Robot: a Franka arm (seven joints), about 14 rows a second.
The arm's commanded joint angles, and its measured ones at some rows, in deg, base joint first. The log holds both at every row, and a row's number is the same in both.
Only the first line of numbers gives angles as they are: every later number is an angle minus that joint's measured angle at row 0.
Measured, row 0:
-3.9, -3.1, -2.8, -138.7, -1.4, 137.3, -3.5
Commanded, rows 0 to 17:
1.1, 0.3, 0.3, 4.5, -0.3, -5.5, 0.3
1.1, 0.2, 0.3, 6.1, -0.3, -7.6, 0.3
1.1, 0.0, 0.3, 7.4, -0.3, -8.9, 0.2
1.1, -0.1, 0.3, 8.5, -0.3, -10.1, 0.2
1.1, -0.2, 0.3, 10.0, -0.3, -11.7, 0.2
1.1, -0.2, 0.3, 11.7, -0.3, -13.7, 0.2
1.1, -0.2, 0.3, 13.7, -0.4, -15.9, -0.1
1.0, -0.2, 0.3, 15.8, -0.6, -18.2, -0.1
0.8, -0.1, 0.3, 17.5, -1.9, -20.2, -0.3
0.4, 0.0, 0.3, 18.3, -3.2, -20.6, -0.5
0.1, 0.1, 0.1, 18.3, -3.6, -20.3, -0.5
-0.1, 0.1, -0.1, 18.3, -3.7, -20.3, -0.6
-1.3, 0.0, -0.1, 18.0, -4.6, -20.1, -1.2
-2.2, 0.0, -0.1, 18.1, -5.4, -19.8, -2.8
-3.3, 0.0, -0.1, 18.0, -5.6, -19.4, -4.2
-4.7, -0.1, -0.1, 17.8, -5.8, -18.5, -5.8
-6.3, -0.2, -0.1, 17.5, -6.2, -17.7, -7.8
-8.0, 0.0, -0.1, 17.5, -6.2, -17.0, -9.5
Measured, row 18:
-4.8, 0.0, -0.7, 17.5, -5.1, -18.5, -6.3
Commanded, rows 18 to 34:
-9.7, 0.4, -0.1, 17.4, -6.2, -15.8, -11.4
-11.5, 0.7, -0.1, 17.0, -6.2, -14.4, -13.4
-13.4, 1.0, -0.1, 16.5, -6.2, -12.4, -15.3
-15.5, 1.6, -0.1, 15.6, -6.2, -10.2, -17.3
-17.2, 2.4, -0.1, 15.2, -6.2, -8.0, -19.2
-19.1, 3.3, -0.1, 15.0, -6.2, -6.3, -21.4
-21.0, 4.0, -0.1, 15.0, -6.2, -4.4, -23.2
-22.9, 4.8, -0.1, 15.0, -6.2, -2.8, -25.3
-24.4, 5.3, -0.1, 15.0, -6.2, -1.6, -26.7
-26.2, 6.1, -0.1, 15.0, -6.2, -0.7, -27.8
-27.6, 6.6, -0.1, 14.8, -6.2, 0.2, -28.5
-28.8, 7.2, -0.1, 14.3, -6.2, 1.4, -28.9
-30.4, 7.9, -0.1, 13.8, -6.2, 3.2, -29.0
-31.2, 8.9, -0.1, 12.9, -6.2, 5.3, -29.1
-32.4, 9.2, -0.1, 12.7, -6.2, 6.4, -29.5
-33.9, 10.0, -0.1, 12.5, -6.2, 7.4, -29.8
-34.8, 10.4, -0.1, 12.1, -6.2, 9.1, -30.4
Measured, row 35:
-32.0, 9.9, -1.1, 13.4, -5.3, 5.6, -29.3
